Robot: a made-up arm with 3 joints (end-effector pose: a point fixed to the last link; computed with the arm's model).
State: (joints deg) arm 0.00 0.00 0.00
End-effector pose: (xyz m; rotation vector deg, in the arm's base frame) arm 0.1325 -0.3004 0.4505 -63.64 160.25 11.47
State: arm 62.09 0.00 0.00
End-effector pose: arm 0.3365 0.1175 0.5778 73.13 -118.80 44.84
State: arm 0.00 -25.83 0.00
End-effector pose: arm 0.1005 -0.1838 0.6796 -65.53 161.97 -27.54
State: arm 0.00 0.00 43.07
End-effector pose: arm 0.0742 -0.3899 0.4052 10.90 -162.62 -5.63
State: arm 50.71 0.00 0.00
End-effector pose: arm 0.3080 0.0304 0.5920 73.82 -129.87 36.41
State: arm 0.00 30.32 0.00
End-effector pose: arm 0.1392 -0.2973 0.1474 -57.69 148.65 54.45
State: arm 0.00 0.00 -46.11
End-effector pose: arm 0.1050 -0.2063 0.5262 -97.31 110.44 13.88
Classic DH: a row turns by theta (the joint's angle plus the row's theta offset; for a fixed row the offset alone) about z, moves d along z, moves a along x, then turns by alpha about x. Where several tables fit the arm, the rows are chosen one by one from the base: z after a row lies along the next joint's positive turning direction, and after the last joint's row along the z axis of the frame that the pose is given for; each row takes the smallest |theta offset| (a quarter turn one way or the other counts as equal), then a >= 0, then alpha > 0; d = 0 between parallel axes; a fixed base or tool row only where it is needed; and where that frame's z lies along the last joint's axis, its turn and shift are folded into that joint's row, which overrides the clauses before.
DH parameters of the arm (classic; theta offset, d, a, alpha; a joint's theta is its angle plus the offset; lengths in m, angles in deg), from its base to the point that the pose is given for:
base (fixed): 69.02 0.1909 0.1097 -72.2
joint 1: 63.55 0.2948 -0.0178 141.63
joint 2: -83.97 0.0259 0.2969 -97.95
joint 3: 67.46 -0.6626 -0.1145 31.43
tool (fixed): -7.36 0.2091 0 0

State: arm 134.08 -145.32 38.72
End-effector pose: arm -0.6967 0.1331 -0.1719 -64.60 -87.21 -102.75
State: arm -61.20 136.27 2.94
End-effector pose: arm 0.1801 0.6614 0.3461 -19.93 -27.26 133.65
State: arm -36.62 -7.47 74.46
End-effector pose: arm -0.1459 -0.4589 0.1455 -31.06 -147.43 -41.83
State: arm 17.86 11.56 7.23
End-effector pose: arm 0.1925 -0.2695 0.4214 61.11 -161.29 -8.42
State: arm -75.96 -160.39 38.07
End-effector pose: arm -0.2244 0.2990 0.9285 -65.25 -111.91 104.40
